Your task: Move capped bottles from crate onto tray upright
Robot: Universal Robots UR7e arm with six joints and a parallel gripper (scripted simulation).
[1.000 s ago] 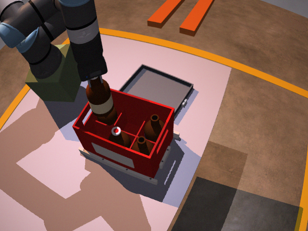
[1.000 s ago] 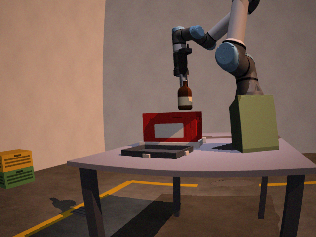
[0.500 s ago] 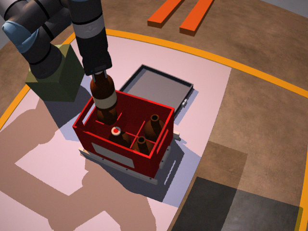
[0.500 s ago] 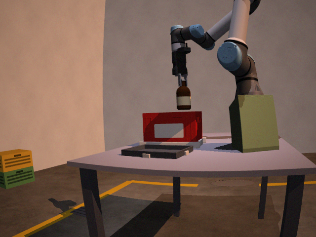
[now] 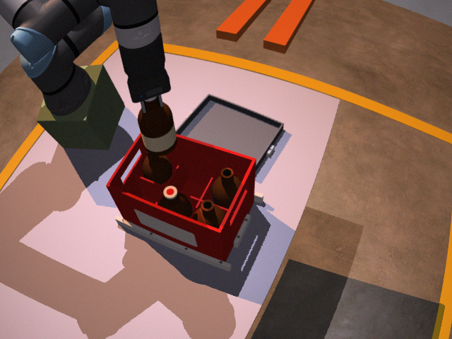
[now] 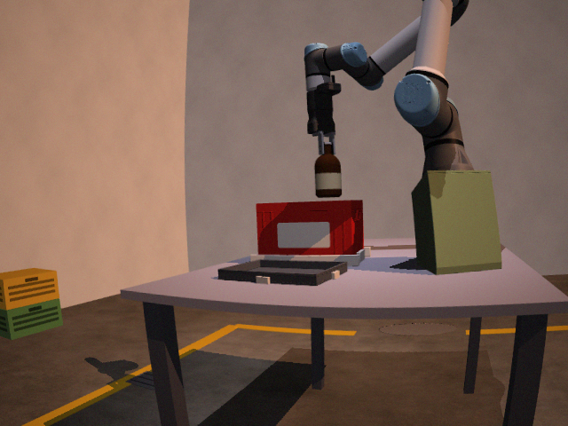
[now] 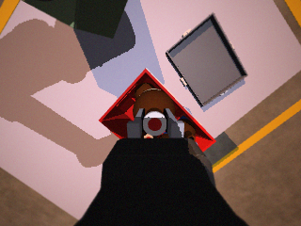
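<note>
My hand is 6 cm above the capped brown bottle. The rest, counted from my hand: red crate: 7 cm ahead, 4 cm to the right, 24 cm below; then open bottle: 3 cm behind, 1 cm to the right, 24 cm below; then dark tray: 4 cm ahead, 23 cm to the left, 31 cm below.
</note>
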